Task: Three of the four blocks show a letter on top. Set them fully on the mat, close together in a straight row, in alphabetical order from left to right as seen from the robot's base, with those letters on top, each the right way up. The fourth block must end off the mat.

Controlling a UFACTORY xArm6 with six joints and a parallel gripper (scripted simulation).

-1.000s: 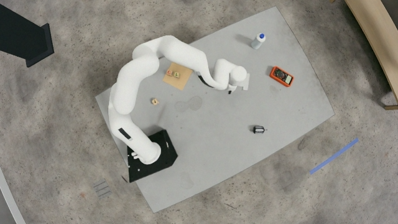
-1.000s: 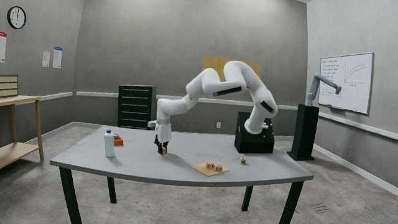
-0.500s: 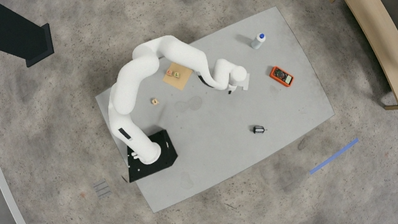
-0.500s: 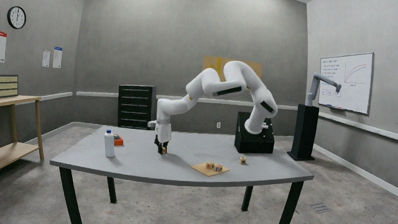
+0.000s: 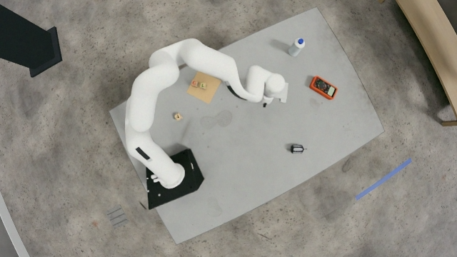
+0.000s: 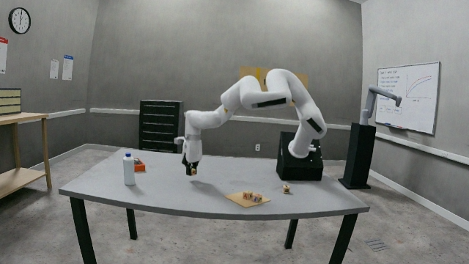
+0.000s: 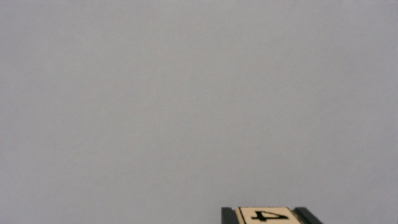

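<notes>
Now: the tan mat 270 mm behind my hand, 170 mm to the left of it and 50 mm below it. The rest, counted from my hand: white bottle 260 mm ahead, 190 mm to the left, 20 mm above; then orange multimeter 340 mm ahead, 70 mm to the right, 30 mm below; then small black object 80 mm ahead, 320 mm to the right, 30 mm below.
</notes>
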